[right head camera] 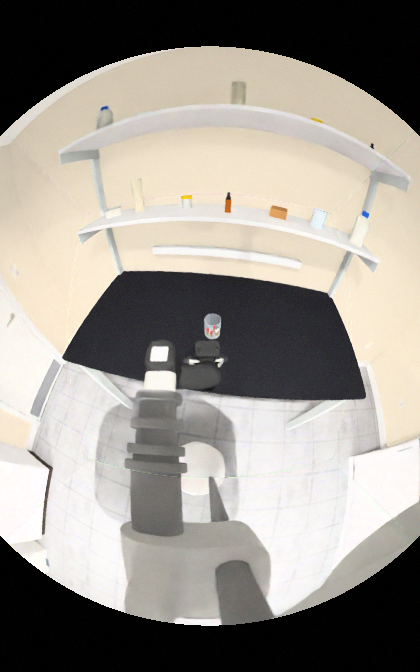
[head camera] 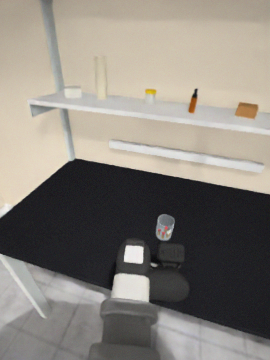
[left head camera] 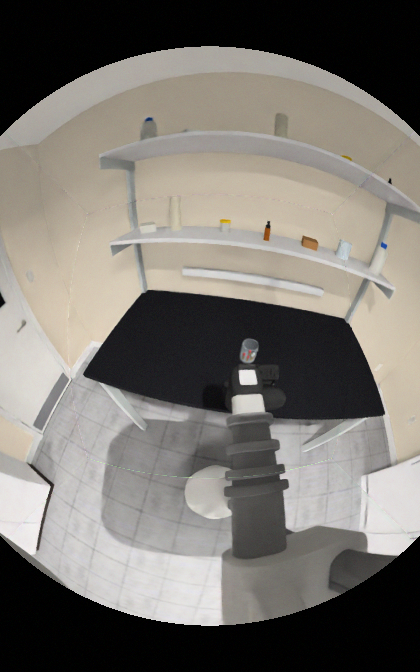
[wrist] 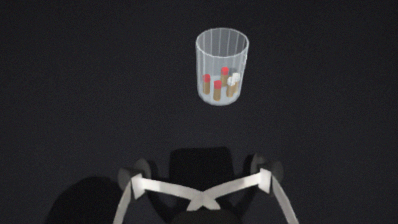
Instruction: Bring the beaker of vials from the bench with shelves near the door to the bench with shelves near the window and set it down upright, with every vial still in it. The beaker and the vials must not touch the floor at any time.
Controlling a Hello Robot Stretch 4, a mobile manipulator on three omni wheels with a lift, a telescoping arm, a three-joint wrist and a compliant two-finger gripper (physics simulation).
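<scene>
The clear beaker [head camera: 165, 227] [left head camera: 249, 351] [right head camera: 212, 326] [wrist: 221, 67] stands upright on the black bench top [head camera: 90, 215] [left head camera: 175, 340] [right head camera: 150, 320] [wrist: 75, 75]. Several vials [wrist: 217, 91] with red or white caps stand inside it, low near its bottom. My gripper [right head camera: 206, 361] [wrist: 200, 168] points down over the bench, on the near side of the beaker. Its fingers are spread and empty, apart from the beaker, which lies beyond them and slightly right of their centre line in the wrist view. In the head view the wrist hides most of the fingers.
A lower shelf [head camera: 135, 111] [left head camera: 200, 236] [right head camera: 165, 219] with bottles, jars and boxes hangs behind the bench, with an upper shelf [left head camera: 220, 142] [right head camera: 200, 117] above. A white rail [head camera: 185, 155] runs along the wall. A door [left head camera: 30, 350] is at the left. A round pale stool [left head camera: 207, 492] [right head camera: 202, 467] is below the arm.
</scene>
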